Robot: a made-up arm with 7 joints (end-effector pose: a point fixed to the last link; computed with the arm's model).
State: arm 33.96 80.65 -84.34 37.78 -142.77 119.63 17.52
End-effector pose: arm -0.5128 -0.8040 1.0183 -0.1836 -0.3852 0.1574 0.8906
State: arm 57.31 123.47 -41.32 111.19 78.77 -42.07 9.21
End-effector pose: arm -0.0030 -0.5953 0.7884 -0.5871 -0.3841 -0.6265 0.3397
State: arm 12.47 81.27 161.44 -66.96 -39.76 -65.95 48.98
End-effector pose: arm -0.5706 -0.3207 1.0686 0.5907 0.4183 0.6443 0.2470
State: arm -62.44 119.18 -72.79 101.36 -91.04 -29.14 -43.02
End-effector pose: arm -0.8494 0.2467 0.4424 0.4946 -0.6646 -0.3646 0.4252
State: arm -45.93 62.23 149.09 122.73 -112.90 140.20 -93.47
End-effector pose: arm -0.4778 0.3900 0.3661 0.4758 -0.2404 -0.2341 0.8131
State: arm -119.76 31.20 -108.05 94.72 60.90 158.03 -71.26
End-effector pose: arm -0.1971 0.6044 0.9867 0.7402 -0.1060 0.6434 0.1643
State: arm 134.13 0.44 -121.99 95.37 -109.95 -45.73 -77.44
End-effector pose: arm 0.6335 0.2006 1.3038 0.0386 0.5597 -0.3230 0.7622
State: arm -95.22 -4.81 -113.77 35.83 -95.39 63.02 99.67
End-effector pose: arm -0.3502 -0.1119 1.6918 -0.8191 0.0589 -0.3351 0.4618
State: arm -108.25 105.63 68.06 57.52 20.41 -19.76 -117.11
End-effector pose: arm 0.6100 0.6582 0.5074 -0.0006 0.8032 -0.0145 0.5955
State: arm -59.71 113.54 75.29 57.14 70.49 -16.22 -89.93
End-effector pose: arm 0.0017 0.8309 0.2710 -0.0831 0.7733 0.4648 0.4231
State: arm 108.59 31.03 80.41 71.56 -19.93 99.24 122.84
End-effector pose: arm -0.1476 -0.5121 1.3822 -0.5272 -0.7968 0.0891 0.2814
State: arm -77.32 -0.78 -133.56 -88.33 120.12 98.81 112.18
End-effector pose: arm 0.2167 -0.3158 1.3085 0.5067 -0.7985 0.2156 0.2433
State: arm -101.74 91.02 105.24 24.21 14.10 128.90 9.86
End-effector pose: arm 0.2229 0.9679 0.5796 -0.3091 0.0939 -0.9461 0.0243
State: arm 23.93 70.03 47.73 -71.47 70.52 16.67 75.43
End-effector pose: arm -0.6542 -0.7382 0.5512 -0.1409 -0.4774 -0.7555 0.4260
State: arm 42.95 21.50 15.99 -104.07 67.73 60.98 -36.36
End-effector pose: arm -0.2636 -0.6215 0.8802 0.4095 0.3876 -0.3053 0.7674
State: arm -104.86 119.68 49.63 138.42 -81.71 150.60 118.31
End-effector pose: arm 0.4420 0.3167 0.5319 0.2215 -0.2670 0.3564 0.8675
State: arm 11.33 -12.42 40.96 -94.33 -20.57 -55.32 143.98
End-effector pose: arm -0.0831 -0.4441 1.1831 -0.7018 0.1999 0.5154 0.4493
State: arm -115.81 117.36 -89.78 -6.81 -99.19 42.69 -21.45
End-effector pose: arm 0.5246 0.9013 0.2193 0.4821 0.3630 0.5819 0.5452
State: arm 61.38 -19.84 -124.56 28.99 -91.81 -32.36 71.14
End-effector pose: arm 0.3664 0.1462 1.6639 -0.5510 -0.7685 -0.2797 0.1662
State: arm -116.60 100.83 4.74 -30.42 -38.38 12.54 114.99
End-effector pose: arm 0.2817 0.8506 0.0888 -0.0091 0.2479 -0.9631 0.1043
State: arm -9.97 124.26 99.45 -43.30 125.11 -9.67 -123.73
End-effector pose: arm -0.7474 -0.3209 -0.0705 0.3979 -0.5082 0.2429 0.7241
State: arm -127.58 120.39 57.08 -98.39 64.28 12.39 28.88
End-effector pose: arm -0.1830 0.5575 0.0136 0.1914 0.7105 0.5852 0.3408
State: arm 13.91 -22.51 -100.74 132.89 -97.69 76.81 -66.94
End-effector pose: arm 0.3641 -0.5804 0.8892 0.3133 0.7361 0.0541 0.5975
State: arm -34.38 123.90 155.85 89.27 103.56 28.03 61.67
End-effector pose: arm -0.0356 0.0467 -0.1719 0.4028 -0.1676 -0.1448 0.8881
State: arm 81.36 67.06 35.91 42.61 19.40 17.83 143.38
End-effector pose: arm -0.2024 -0.7507 1.2522 -0.8955 -0.3965 0.1717 0.1069
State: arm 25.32 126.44 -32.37 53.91 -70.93 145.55 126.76
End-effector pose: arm -0.7689 -0.5462 0.2343 0.2310 0.3419 -0.7015 0.5811
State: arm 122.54 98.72 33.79 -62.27 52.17 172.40 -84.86
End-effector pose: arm 0.6203 -0.4630 0.2410 -0.2518 -0.0206 0.9292 0.2698
